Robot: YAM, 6 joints.
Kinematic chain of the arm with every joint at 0, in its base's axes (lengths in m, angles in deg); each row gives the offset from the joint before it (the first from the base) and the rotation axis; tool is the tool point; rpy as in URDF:
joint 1: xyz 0 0 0.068 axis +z
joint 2: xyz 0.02 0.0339 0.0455 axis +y
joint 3: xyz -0.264 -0.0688 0 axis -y
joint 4: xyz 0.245 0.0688 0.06 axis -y
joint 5: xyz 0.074 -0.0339 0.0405 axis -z
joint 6: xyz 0.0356 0 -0.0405 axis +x
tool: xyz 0 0 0 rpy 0 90 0
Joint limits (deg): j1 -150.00..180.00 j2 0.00..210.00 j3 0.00..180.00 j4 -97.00..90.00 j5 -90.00..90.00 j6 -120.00..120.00
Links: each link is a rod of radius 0.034 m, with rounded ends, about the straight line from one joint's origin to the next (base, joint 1, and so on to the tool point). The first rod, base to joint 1, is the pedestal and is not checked.
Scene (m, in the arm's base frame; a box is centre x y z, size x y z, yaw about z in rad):
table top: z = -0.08
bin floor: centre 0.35 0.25 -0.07 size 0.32 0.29 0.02 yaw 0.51
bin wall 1: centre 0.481 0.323 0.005 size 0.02 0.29 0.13 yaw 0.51
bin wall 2: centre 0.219 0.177 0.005 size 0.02 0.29 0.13 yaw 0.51
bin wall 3: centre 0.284 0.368 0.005 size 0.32 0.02 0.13 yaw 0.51
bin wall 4: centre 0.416 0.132 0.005 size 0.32 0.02 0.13 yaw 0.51
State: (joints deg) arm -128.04 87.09 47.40 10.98 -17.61 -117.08
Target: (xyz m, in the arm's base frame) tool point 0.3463 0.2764 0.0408
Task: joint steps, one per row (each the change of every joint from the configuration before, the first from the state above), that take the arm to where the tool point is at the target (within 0.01 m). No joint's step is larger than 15 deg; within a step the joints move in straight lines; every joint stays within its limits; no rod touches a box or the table.
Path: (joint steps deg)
1: 13.71 2.08 2.04 0.55 -0.77 0.00
2: 13.72 2.08 2.05 0.54 -0.78 0.00
3: 13.71 2.08 2.04 0.55 -0.77 0.00
4: 13.71 2.09 2.04 0.55 -0.77 0.00
5: 13.71 2.08 2.05 0.55 -0.77 0.00
6: 13.72 2.08 2.04 0.54 -0.78 0.00
7: 13.71 2.08 2.05 0.55 -0.77 0.00
8: 13.71 2.08 2.04 0.55 -0.77 0.00
9: 13.71 2.08 2.04 0.55 -0.77 0.00
10: 13.72 2.09 2.05 0.54 -0.78 0.00
11: 13.71 2.08 2.04 0.55 -0.77 0.00
12: 13.71 2.08 2.04 0.55 -0.77 0.00
13: 0.05 10.66 -0.42 -0.32 0.58 0.00
14: 0.04 10.65 -0.42 -0.32 0.58 0.00

